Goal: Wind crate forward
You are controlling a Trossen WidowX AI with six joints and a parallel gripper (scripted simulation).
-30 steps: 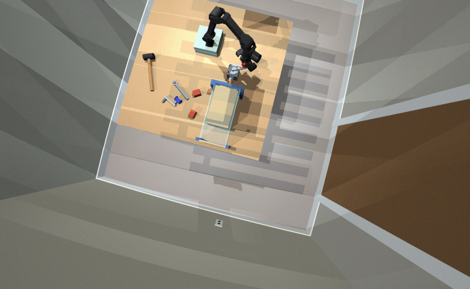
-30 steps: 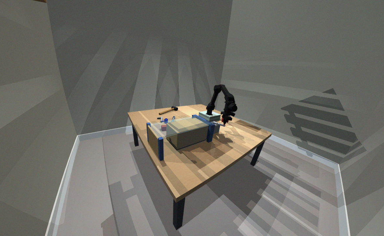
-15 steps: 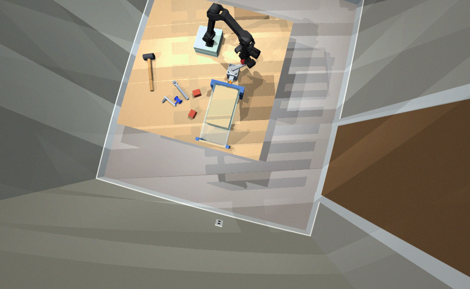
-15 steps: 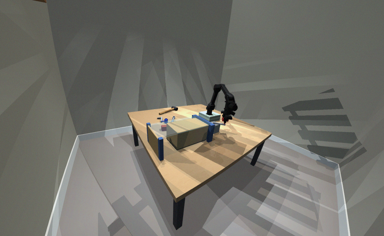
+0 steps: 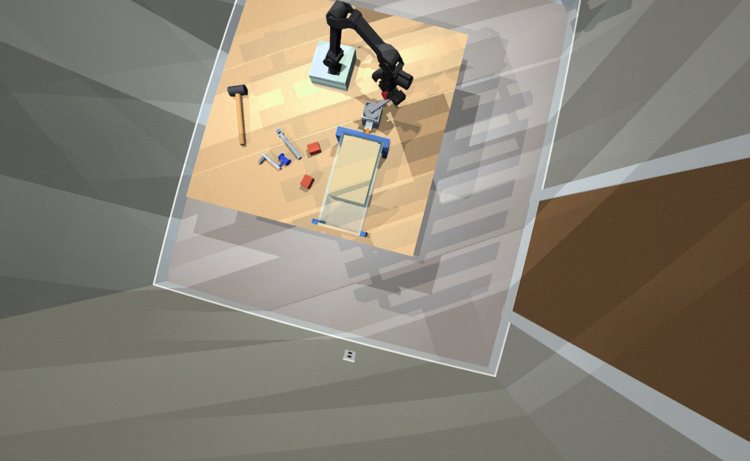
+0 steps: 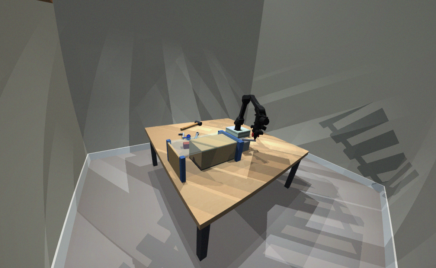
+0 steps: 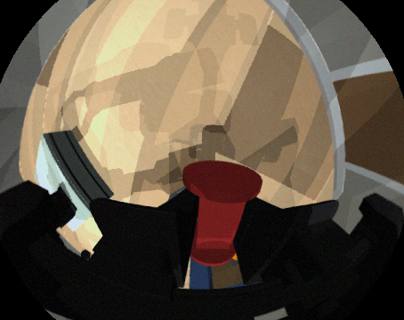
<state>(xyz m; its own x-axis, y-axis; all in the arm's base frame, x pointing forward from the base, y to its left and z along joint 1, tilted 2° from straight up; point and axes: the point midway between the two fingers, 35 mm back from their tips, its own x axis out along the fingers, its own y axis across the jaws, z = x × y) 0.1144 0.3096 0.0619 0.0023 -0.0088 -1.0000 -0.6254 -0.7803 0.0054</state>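
Now: the winch handle 30 mm ahead of my gripper tip, 20 mm to the right of it and 10 mm below it. From my gripper tip the other things lie so: orange strap 140 mm ahead, 70 mm to the right, 50 mm below; red knob 20 mm above; grey winch 60 mm ahead, 70 mm to the right, 80 mm below.
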